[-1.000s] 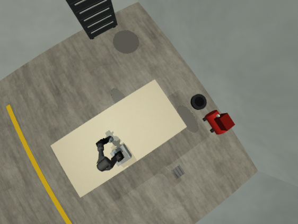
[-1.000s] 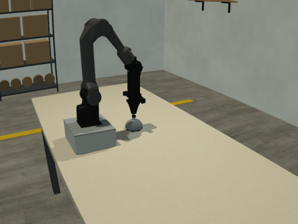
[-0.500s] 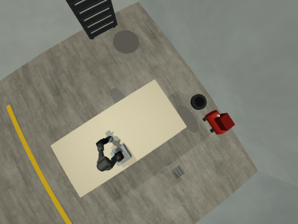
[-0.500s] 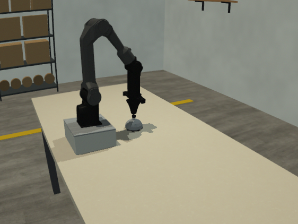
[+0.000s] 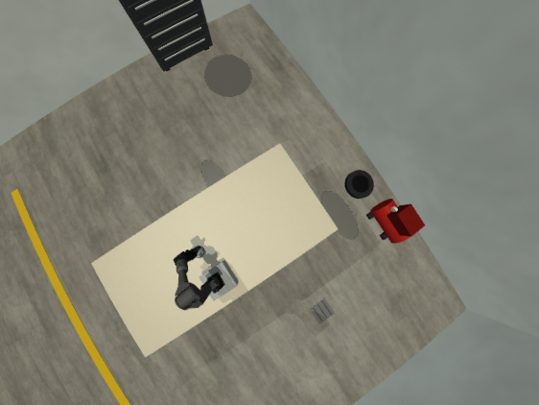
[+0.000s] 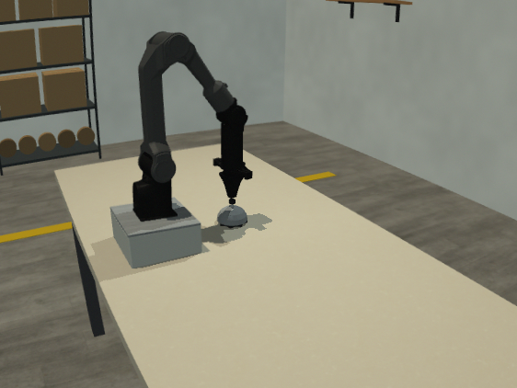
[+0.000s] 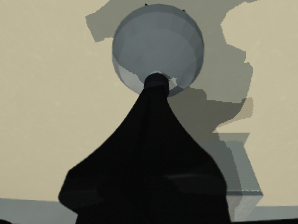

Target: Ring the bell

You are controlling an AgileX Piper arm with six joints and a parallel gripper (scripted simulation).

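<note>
My hand is 20 mm above the bell button. Also, from my hand: bell (40 mm below).
</note>
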